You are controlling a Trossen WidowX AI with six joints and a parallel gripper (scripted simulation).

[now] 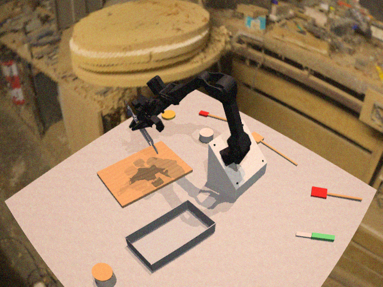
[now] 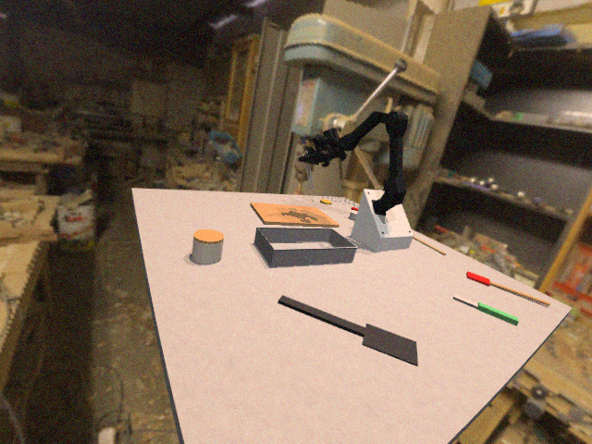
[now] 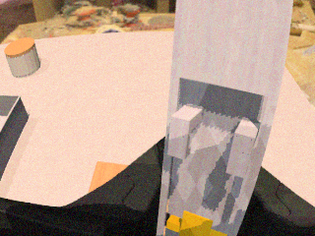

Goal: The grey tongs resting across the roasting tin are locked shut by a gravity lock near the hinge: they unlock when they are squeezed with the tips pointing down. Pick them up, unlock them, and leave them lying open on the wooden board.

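Right now the yellow lock piece is 40 mm behind my gripper tip and 10 mm above it. Round my gripper tip: wooden board 30 mm behind, 250 mm below; roasting tin 100 mm ahead, 360 mm to the left, 230 mm below; white puck 400 mm behind, 240 mm below.
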